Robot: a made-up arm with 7 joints.
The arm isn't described. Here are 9 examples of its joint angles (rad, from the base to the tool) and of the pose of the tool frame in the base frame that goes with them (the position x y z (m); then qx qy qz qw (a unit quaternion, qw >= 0)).
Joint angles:
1: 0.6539 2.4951 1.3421 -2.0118 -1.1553 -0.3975 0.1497
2: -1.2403 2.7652 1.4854 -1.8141 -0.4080 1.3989 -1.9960
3: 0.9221 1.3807 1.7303 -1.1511 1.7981 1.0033 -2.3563
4: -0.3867 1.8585 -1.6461 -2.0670 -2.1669 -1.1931 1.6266
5: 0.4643 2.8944 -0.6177 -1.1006 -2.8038 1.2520 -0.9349
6: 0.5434 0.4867 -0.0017 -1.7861 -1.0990 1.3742 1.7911
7: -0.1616 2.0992 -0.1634 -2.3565 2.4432 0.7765 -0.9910
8: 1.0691 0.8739 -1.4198 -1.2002 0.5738 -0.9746 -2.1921
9: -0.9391 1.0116 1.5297 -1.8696 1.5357 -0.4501 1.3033
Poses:
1: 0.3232 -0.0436 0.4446 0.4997 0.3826 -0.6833 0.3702
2: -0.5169 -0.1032 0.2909 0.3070 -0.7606 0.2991 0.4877
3: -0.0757 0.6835 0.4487 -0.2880 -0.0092 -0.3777 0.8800
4: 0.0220 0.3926 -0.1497 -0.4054 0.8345 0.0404 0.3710
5: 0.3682 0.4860 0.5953 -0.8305 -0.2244 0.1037 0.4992
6: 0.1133 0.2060 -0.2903 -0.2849 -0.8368 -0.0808 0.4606
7: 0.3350 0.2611 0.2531 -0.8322 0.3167 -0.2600 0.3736
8: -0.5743 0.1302 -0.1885 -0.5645 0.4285 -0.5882 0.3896
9: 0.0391 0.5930 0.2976 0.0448 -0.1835 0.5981 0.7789
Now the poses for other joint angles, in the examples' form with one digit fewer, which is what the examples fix.
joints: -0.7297 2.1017 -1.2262 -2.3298 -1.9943 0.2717 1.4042
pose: 0.175 0.321 0.058 -0.159 0.330 -0.742 0.562
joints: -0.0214 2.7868 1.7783 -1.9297 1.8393 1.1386 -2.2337
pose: -0.141 -0.227 0.642 0.578 0.373 -0.544 0.481
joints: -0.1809 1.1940 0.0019 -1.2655 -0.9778 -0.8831 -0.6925
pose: 0.391 0.470 0.001 0.073 0.401 -0.712 0.571
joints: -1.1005 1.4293 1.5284 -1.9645 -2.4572 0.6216 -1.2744
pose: -0.163 0.442 0.444 0.069 -0.327 0.842 0.424
